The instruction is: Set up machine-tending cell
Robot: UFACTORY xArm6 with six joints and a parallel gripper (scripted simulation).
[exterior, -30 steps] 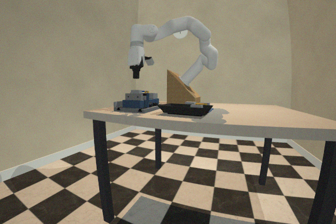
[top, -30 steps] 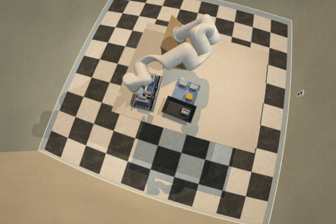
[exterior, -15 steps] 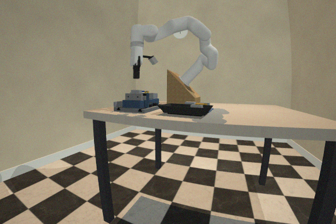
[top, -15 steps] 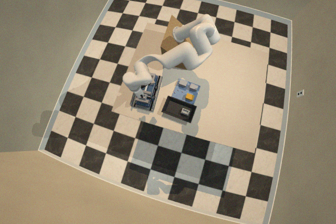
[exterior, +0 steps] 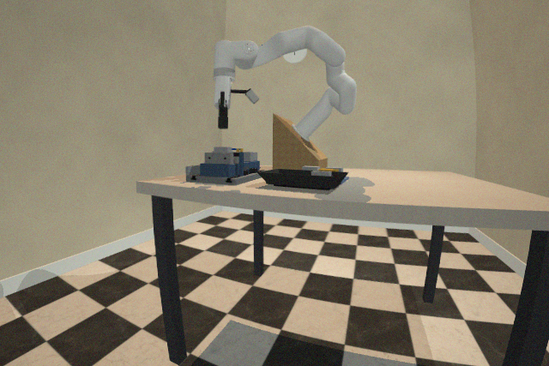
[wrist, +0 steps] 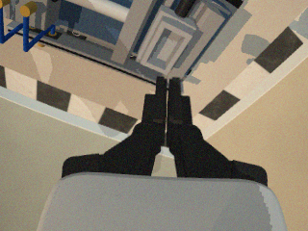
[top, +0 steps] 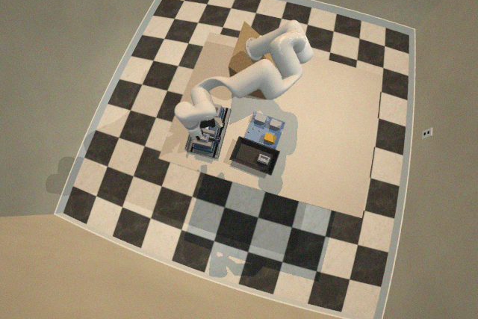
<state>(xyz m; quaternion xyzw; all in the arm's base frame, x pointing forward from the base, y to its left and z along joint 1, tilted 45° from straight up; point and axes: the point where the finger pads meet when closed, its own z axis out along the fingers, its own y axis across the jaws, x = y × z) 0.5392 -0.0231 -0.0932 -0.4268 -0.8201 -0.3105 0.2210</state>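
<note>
Now: the fixed jaw 30 mm ahead of my hand and 120 mm below it. From my hand the other things lie so: push rod (90 mm behind, 10 mm to the right, 120 mm below); dark work stop rod (10 mm behind, 50 mm to the left, 110 mm below); vise (70 mm behind, 10 mm to the right, 160 mm below).
</note>
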